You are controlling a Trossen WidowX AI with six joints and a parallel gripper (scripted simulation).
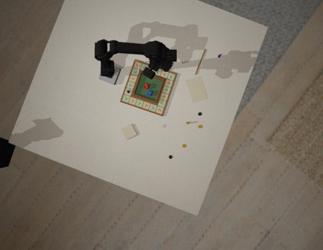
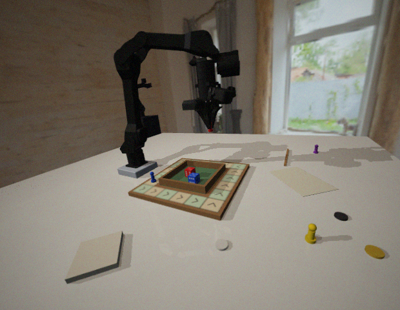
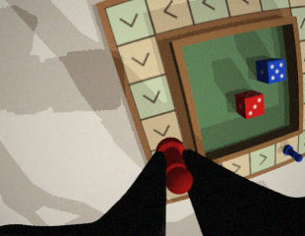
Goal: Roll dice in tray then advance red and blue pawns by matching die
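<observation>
Right now my gripper tip is 13 cm past the blue pawn, 18 cm to the left of it and 12 cm above it. Also, from my gripper tip: red pawn: 1 cm above; then cream card: 28 cm ahead, 2 cm to the right, 14 cm below; then green tray: 2 cm behind, 11 cm to the right, 14 cm below.
</observation>
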